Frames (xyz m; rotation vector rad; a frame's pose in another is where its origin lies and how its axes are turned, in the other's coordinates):
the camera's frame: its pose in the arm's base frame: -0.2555 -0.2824 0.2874 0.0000 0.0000 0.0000
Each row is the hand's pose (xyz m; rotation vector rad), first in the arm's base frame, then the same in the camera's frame.
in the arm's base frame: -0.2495 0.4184 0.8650 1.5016 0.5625 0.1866
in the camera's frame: 0.0060 0.7008 0.5776 1.5016 0.5625 0.1866
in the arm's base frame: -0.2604 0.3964 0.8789 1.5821 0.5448 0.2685
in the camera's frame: -0.0049 0.6788 0.5915 1.5821 0.5448 0.2685
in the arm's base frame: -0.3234 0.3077 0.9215 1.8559 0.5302 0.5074
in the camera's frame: -0.0679 0.5901 0.6341 1.8559 0.5302 0.5074
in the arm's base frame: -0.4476 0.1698 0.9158 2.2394 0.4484 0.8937
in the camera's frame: -0.1921 0.4522 0.6284 2.2394 0.4484 0.8937
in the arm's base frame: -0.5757 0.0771 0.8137 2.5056 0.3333 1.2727
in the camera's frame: -0.3202 0.3595 0.5263 2.5056 0.3333 1.2727
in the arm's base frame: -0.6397 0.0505 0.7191 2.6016 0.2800 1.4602
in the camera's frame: -0.3842 0.3329 0.4317 2.6016 0.2800 1.4602
